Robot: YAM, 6 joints.
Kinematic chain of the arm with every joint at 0, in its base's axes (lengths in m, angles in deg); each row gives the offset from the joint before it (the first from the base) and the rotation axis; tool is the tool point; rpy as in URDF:
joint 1: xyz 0 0 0.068 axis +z
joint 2: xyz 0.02 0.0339 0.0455 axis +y
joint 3: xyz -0.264 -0.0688 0 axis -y
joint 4: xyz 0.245 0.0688 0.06 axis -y
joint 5: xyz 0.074 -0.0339 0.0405 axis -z
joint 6: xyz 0.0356 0 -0.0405 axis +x
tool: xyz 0 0 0 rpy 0 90 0
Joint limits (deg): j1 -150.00..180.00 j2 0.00..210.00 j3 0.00..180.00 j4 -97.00..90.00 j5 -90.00..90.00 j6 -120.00..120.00
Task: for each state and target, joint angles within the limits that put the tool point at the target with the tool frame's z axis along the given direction. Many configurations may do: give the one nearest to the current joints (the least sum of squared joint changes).
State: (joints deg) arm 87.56 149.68 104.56 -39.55 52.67 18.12
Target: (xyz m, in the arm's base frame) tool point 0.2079 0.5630 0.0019 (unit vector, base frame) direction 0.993 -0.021 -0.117
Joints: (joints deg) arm 72.98 178.63 145.34 9.91 72.86 18.12
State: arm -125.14 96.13 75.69 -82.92 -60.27 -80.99
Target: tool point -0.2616 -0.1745 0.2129 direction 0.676 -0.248 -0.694
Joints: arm -149.89 113.50 86.83 -96.89 -33.62 -80.99
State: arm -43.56 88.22 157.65 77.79 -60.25 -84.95
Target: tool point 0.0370 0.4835 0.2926 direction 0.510 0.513 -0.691
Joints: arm -92.32 37.43 179.86 89.91 -29.25 -84.95
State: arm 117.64 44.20 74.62 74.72 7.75 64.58
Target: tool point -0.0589 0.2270 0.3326 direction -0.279 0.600 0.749
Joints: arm 103.39 71.95 31.18 89.89 -7.61 64.58
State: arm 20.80 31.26 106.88 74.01 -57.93 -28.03
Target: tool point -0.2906 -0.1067 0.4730 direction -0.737 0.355 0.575
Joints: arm 24.30 7.00 82.81 56.63 -38.82 -28.03
